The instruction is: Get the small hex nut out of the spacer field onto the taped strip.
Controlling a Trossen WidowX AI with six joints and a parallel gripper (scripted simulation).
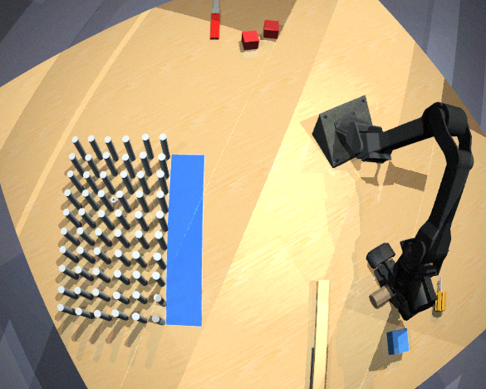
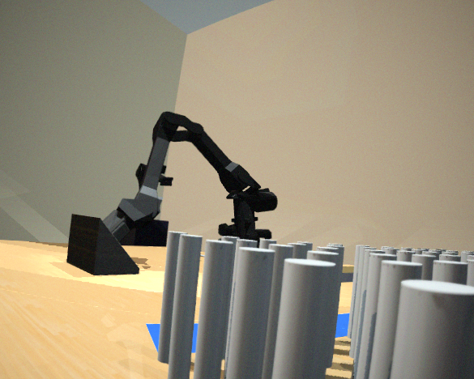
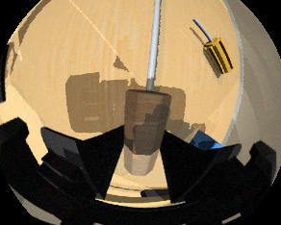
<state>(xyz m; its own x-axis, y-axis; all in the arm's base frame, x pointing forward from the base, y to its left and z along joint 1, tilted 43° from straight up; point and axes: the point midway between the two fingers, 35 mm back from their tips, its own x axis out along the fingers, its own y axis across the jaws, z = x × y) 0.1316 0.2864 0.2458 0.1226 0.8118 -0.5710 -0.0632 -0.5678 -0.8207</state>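
Right now the thin metal hook tool is 11 cm behind my gripper tip, 1 cm to the left of it and 1 cm above it. From my gripper tip the other things lie so: blue taped strip 37 cm to the right, 33 cm ahead, 1 cm below; blue block 12 cm to the left, 5 cm ahead, 1 cm above; yellow-handled screwdriver 11 cm behind, 10 cm to the left, 1 cm above.
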